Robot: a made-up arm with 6 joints.
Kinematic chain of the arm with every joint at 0, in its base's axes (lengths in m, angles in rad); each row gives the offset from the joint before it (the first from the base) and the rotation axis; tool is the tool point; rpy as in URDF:
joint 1: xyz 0 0 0.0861 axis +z
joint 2: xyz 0 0 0 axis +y
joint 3: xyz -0.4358 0 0.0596 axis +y
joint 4: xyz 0.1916 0 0.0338 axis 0.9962 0 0.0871
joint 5: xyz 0 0 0 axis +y
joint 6: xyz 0.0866 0 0.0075 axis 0.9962 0 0.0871
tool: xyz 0 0 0 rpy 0 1.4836 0
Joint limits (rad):
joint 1: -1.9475..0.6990
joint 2: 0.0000..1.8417
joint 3: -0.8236..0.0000
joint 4: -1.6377..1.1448
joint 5: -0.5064..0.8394
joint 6: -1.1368..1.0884
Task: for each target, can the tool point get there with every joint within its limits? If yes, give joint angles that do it. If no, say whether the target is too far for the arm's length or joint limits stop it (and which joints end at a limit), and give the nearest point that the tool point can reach.
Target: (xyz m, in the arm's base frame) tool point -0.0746 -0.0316 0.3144
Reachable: yes | joints 0.2016 0.4878 -0.2646 -1.1198 0.2047 0.1388
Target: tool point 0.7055 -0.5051 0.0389
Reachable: no: too far | nearest point 0.3088 -0.2211 0.3033 | short by 0.555 m
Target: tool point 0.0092 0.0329 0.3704
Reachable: yes | joints -0.2794 0.8164 -0.5225 0.7427 0.6190 -0.0443
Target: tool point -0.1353 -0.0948 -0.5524
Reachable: no: joint limits stop it (at a limit: joint 2, joint 3, joint 5) | nearest point -0.1481 -0.1037 0.1201 | short by 0.673 m
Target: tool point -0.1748 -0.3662 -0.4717
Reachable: no: joint limits stop it (at a limit: joint 1, joint 2, joint 3, joint 5) | nearest point -0.1279 -0.1291 0.1222 | short by 0.641 m
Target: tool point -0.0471 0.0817 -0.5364
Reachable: no: joint limits stop it (at a limit: joint 2, joint 3, joint 5) | nearest point -0.0903 0.1566 0.1201 | short by 0.662 m
